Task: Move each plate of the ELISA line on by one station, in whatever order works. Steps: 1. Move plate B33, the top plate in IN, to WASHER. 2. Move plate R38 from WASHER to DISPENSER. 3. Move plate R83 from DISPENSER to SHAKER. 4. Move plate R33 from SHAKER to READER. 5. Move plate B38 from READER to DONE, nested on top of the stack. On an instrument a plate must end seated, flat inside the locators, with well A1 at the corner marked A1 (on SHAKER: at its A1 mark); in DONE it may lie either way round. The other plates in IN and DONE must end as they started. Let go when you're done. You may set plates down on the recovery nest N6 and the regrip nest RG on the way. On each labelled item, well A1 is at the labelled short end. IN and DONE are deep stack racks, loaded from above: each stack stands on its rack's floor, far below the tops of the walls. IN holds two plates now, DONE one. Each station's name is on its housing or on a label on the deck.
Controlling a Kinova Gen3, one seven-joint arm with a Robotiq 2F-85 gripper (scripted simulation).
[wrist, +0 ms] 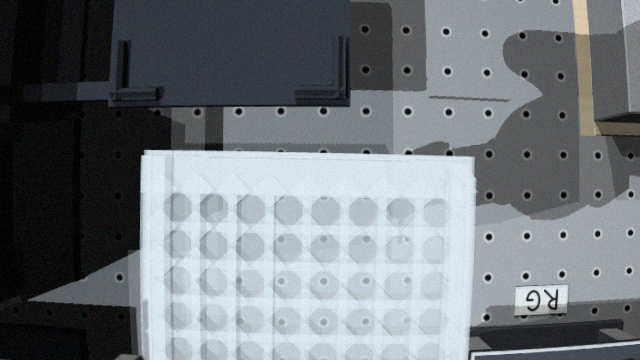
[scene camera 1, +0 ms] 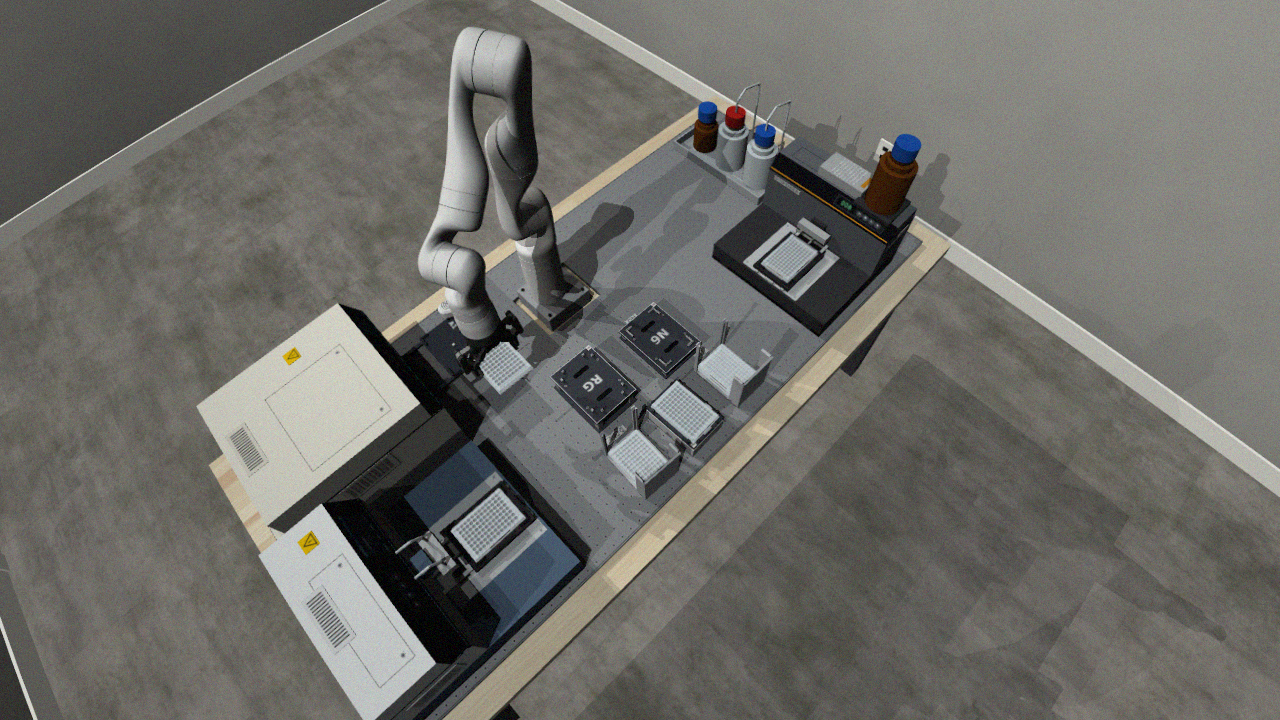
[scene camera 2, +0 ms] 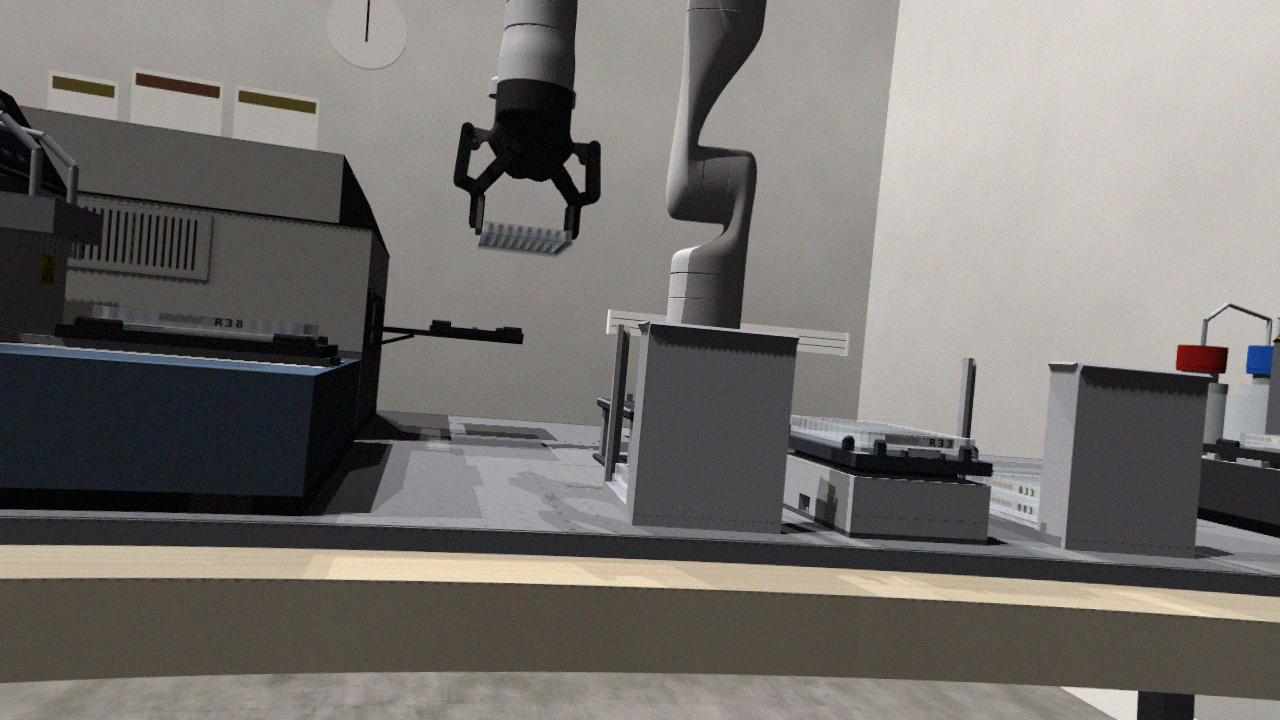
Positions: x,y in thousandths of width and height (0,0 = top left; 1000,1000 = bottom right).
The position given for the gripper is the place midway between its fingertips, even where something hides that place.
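Visible in the scene is the gripper (scene camera 2: 409,333), together with a shaker platform (scene camera 2: 661,633), a reader tray (scene camera 1: 343,473) and a brown bottle (scene camera 1: 693,265). A plate R33 (scene camera 1: 529,563), (scene camera 2: 701,608) is here too, though in the wrist view the plate R33 is out of frame. The scene also has a plate R38 (scene camera 1: 395,715), (scene camera 2: 104,444); in the wrist view the plate R38 is out of frame. There is a plate B33 (scene camera 1: 559,508), (scene camera 2: 800,680), as well as a plate R83 (scene camera 1: 620,351).
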